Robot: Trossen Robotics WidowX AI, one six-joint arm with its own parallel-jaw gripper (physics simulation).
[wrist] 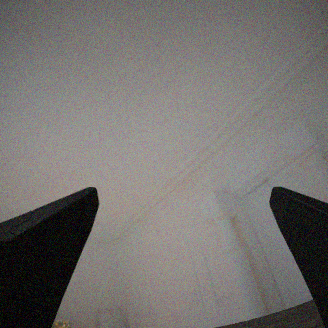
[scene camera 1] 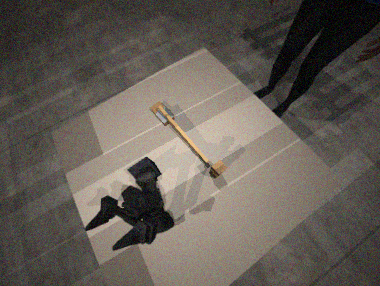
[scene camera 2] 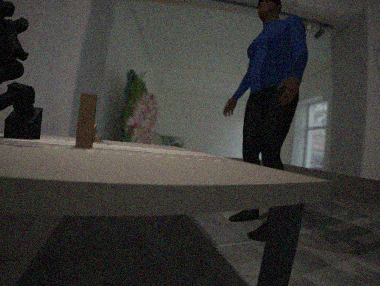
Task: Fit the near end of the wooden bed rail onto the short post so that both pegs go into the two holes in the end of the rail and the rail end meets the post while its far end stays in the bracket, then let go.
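Seen in the pictures: gripper, fingertip midpoint: (wrist: 185,196) (scene camera 1: 98,238); arm's base, link origin: (scene camera 1: 146,171) (scene camera 2: 25,115).
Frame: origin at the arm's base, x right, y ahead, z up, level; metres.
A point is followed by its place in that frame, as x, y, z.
The wooden bed rail (scene camera 1: 186,136) @[-0.005, 0.286, -0.023] lies in a straight line between its two ends in scene camera 1. Its far end lies at the grey bracket (scene camera 1: 162,117) @[-0.222, 0.276, -0.064] beside a wooden block (scene camera 1: 155,107) @[-0.315, 0.292, -0.067]. Its near end reaches the short wooden post (scene camera 1: 219,167) @[0.246, 0.266, 0.079]; a small dark part shows there, and the pegs and holes are too small to make out. A brown upright post (scene camera 2: 86,121) @[0.270, 0.269, -0.013] stands on the table in scene camera 2. My gripper (scene camera 1: 100,239) @[0.175, -0.118, 0.375] (wrist: 185,196) @[0.175, -0.118, 0.375] is open and empty, well away from the rail, with its fingers pointing away from it.
The black arm (scene camera 1: 145,205) @[0.183, -0.010, 0.318] (scene camera 2: 22,117) @[0.027, -0.002, -0.012] stands on the pale table (scene camera 1: 280,190) @[0.557, 0.451, -0.101] (scene camera 2: 165,167) @[0.594, 0.433, -0.101], to the lower left of the rail in scene camera 1. A person (scene camera 1: 307,47) (scene camera 2: 272,85) stands beyond the table's edge. Shadows fall across the table beside the rail.
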